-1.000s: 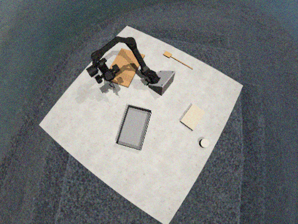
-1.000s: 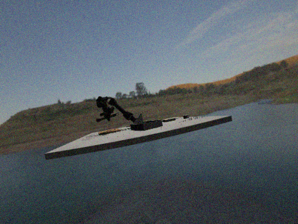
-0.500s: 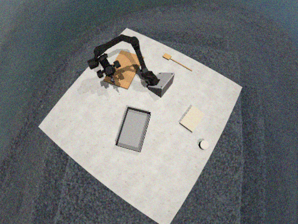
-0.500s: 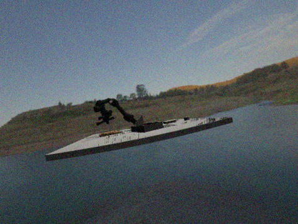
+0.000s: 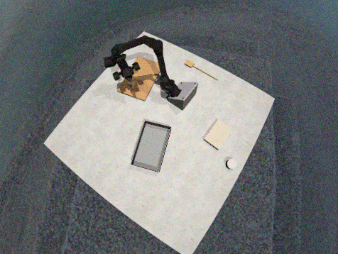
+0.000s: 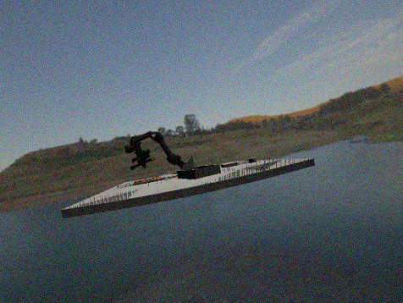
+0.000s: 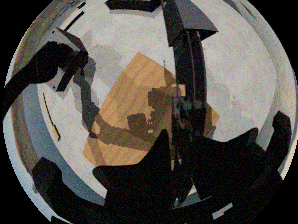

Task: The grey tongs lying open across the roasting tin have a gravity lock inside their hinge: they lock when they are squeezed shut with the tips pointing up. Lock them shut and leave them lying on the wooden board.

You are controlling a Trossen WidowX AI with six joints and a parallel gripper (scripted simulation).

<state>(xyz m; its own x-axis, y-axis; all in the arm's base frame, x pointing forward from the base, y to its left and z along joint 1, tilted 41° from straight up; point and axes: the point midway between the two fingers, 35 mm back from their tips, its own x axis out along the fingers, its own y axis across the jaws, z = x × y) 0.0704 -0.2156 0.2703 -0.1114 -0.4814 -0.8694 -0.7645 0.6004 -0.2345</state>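
Right now my gripper tip is 110 mm past the wooden board and 110 mm above it. From my gripper tip the other things lie so: pale square block: 710 mm to the left, 110 mm below, 60 mm ahead; roasting tin: 350 mm to the left, 340 mm ahead, 90 mm below.
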